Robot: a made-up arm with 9 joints. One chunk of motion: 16 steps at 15 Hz.
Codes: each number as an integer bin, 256 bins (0 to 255) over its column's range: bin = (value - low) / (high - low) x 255, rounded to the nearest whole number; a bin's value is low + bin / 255 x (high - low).
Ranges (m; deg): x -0.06..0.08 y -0.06..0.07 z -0.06..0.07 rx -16..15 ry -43..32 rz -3..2
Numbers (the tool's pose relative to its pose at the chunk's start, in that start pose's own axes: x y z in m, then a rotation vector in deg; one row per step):
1: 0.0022 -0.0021 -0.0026 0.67 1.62 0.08
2: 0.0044 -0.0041 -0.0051 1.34 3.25 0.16
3: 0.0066 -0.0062 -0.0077 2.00 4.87 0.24
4: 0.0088 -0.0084 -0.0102 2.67 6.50 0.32
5: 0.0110 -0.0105 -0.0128 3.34 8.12 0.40
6: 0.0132 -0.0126 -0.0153 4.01 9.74 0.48
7: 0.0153 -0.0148 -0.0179 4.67 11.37 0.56
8: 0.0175 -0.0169 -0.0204 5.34 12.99 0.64
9: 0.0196 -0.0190 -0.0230 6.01 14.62 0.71
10: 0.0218 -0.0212 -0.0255 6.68 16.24 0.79
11: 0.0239 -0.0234 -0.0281 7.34 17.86 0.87
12: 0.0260 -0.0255 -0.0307 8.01 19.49 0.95
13: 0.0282 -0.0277 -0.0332 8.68 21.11 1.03
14: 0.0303 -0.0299 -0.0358 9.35 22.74 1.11
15: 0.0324 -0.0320 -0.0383 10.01 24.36 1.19
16: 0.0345 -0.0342 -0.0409 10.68 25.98 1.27
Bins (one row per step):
1: 113 114 113 137 152 157
2: 117 110 108 143 157 161
3: 121 106 103 148 163 165
4: 125 101 98 154 168 169
5: 129 97 93 159 174 173
6: 133 93 88 165 179 177
7: 137 89 83 170 185 182
8: 141 85 78 176 190 186
9: 145 80 73 181 196 189
10: 149 76 68 187 201 193
11: 153 72 63 192 207 197
12: 157 68 57 198 212 201
13: 161 63 53 203 218 206
14: 164 59 47 209 224 210
15: 168 55 43 214 229 214
16: 172 51 37 219 235 218

